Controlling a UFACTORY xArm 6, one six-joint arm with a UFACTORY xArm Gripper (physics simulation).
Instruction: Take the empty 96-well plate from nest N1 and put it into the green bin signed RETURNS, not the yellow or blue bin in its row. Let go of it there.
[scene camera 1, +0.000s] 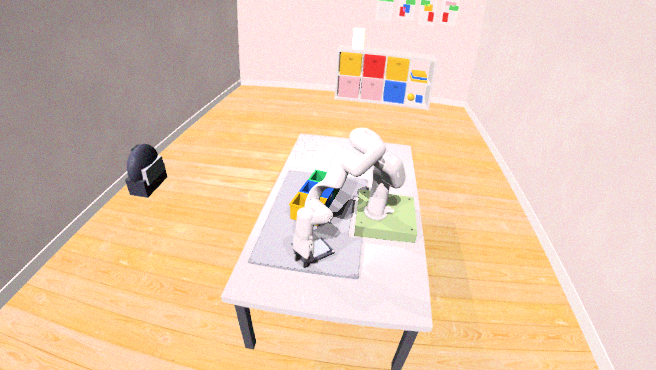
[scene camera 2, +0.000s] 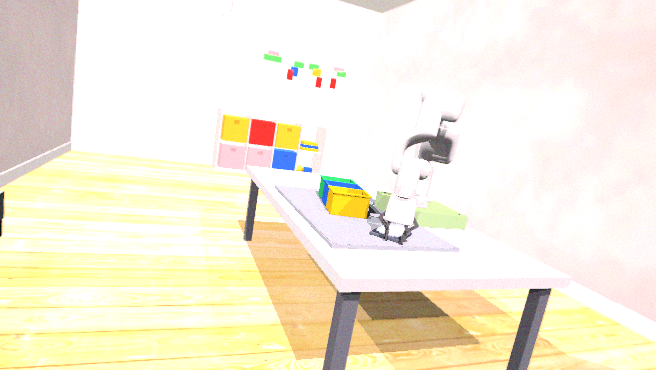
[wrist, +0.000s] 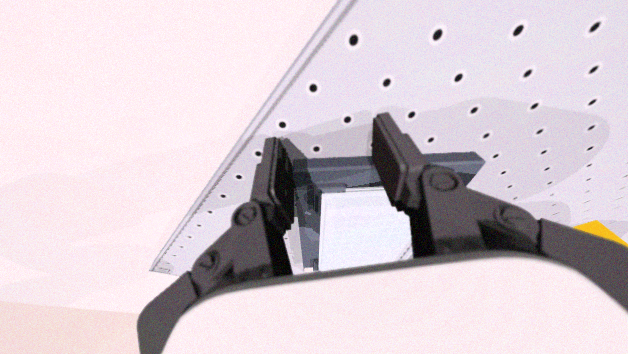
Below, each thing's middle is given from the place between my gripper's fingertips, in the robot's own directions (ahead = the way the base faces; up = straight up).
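My hand: 2 cm below the white 96-well plate (wrist: 360, 227), 8 cm to the left of it, 6 cm past it. Dark grey nest (wrist: 355, 172): 8 cm to the right of my hand, 6 cm behind it.
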